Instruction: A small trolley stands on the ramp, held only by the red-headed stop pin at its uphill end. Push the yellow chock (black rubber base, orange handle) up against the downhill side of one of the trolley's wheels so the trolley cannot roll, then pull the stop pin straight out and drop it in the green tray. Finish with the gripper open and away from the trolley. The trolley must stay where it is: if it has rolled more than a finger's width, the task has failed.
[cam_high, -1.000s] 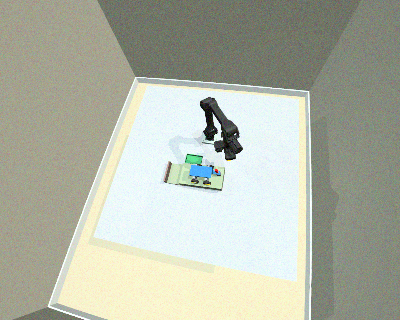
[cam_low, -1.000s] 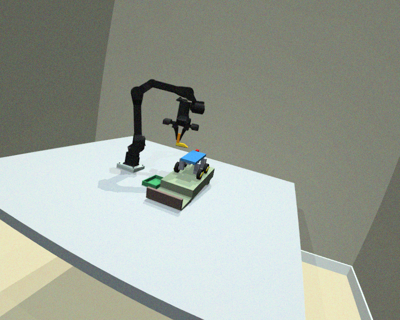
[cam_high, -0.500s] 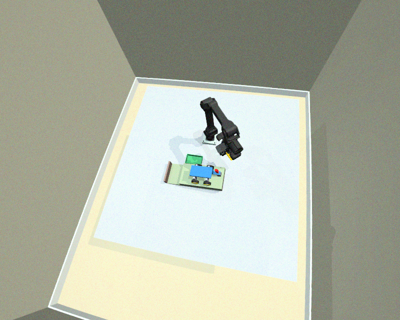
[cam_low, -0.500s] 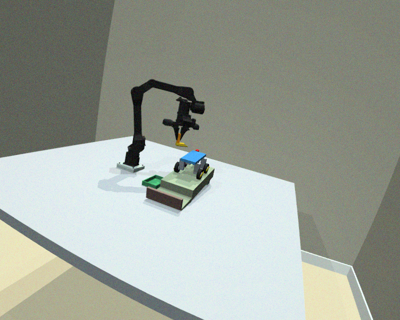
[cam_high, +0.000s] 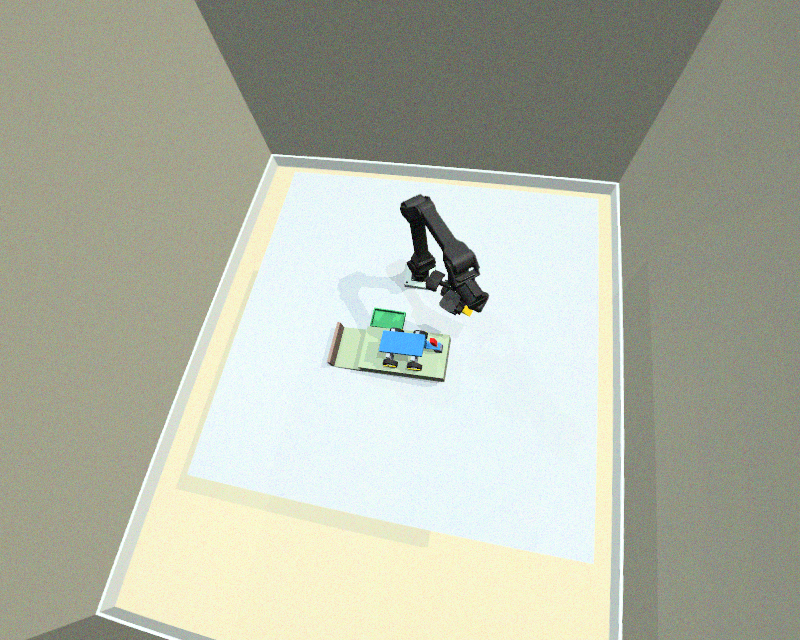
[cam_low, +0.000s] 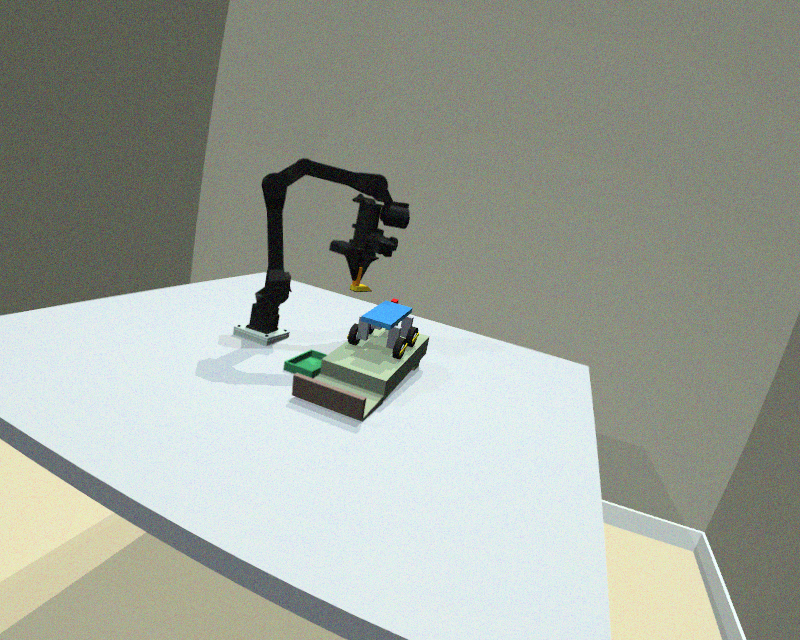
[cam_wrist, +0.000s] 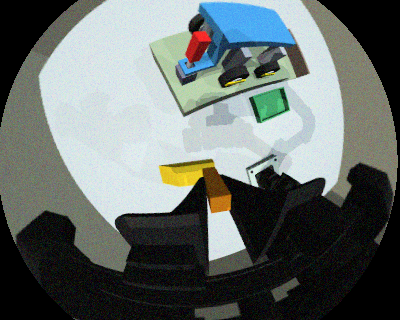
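Right now the red-headed stop pin is 13 cm ahead of my gripper tip, 6 cm to the right of it and 5 cm below it. From my gripper tip the other things lie so: blue-topped trolley (14 cm ahead, 15 cm to the right, 6 cm below); then yellow chock (1 cm ahead, 2 cm to the left, 1 cm below); then green ramp (14 cm ahead, 16 cm to the right, 13 cm below).
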